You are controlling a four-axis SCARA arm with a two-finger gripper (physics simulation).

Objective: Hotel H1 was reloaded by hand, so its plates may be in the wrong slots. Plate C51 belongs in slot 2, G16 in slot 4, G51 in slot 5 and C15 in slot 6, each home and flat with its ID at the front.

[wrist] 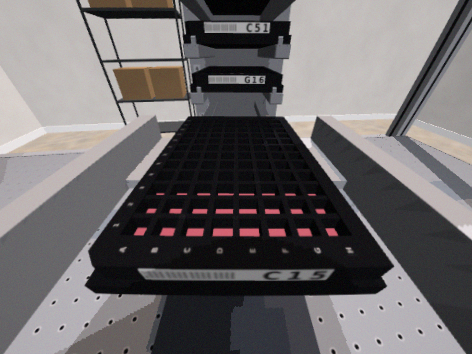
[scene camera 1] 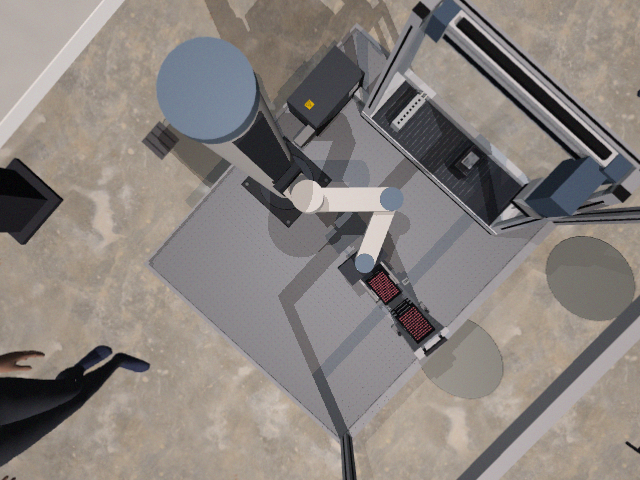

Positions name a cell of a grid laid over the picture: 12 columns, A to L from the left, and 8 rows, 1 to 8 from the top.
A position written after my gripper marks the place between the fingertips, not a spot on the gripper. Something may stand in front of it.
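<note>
Scene camera 1: my gripper (scene camera 1: H5), a plate G51 (scene camera 1: H6) and a dark box (scene camera 1: G2). Wrist view: my gripper again (wrist: G3), with a plate C15 (wrist: F5), a plate G16 (wrist: G2) and a hotel H1 (wrist: F2).
</note>
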